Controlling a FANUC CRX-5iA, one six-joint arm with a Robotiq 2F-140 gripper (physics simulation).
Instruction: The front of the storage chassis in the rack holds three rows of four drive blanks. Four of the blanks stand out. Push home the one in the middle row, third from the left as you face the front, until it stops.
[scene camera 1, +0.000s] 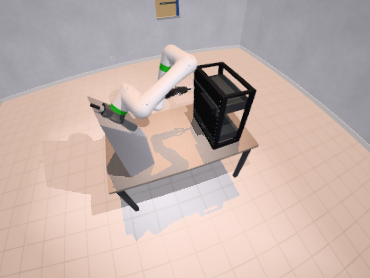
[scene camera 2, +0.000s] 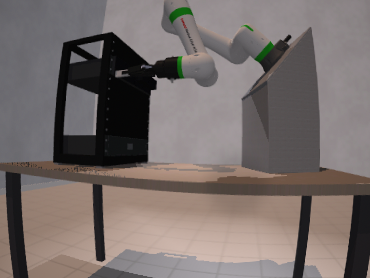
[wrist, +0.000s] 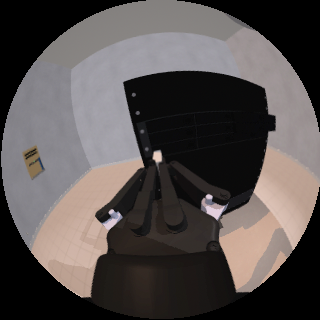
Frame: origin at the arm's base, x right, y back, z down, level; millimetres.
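Seen in the pictures: gripper, fingertip midpoint: (scene camera 1: 193, 87) (scene camera 2: 116, 74) (wrist: 158, 155); arm's base, link origin: (scene camera 1: 113, 117) (scene camera 2: 275, 62).
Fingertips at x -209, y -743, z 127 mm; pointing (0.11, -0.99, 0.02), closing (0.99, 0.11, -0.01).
Observation:
Offsets run from my fingertips to a thing's top centre. "*": to the spot under its first point.
The storage chassis {* dz -33, dx +149, dy +17 mm} (wrist: 215, 131) shows as dark rows of drive blanks across the rack front in the wrist view. At its right end a dark block {dz -54, dx +372, dy +16 mm} (wrist: 271, 122) (scene camera 2: 153, 84) stands out past the rack's edge. The blanks are nearly black, so I cannot single out the middle-row third one or tell how far it stands out. My gripper (scene camera 1: 192, 89) (scene camera 2: 118, 74) (wrist: 158, 155) is shut and empty. Its pale tips are at the chassis's lower left end in the wrist view, in front of the rack; I cannot tell whether they touch it. The fingers hide part of the rack front below.
The black rack (scene camera 1: 239, 77) (scene camera 2: 101, 125) (wrist: 195, 90) stands on the table (scene camera 2: 200, 187), with a lower unit (scene camera 2: 125, 146) near its bottom. The arm is mounted on a grey slanted pedestal (scene camera 1: 130, 150) (scene camera 2: 290, 125) at the table's other end. A tan panel (scene camera 1: 166, 9) (wrist: 33, 161) hangs on the wall.

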